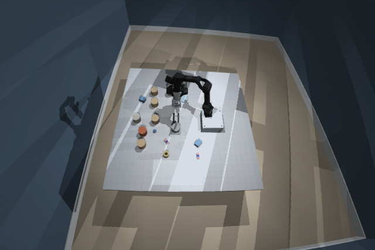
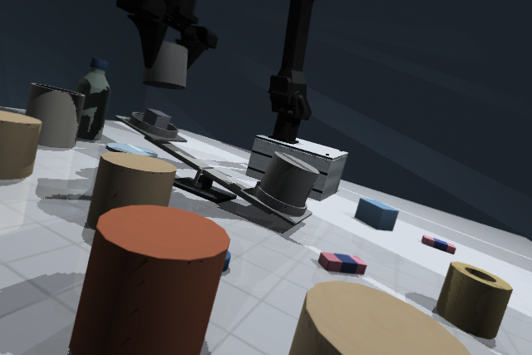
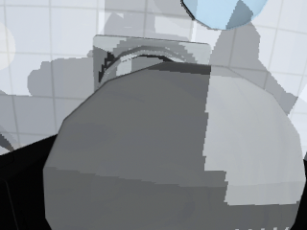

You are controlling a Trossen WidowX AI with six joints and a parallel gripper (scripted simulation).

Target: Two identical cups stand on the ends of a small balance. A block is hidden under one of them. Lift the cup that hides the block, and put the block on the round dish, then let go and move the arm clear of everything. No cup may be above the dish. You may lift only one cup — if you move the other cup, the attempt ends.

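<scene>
Now: the dark grey block 10 mm to the left of my gripper tip and 80 mm below it. The rest, counted from my gripper tip: light blue round dish: 80 mm behind, 90 mm to the right, 170 mm below; then small balance: 20 mm ahead, 130 mm to the left, 150 mm below; then bottle: 80 mm behind, 220 mm to the right, 60 mm below.
</scene>
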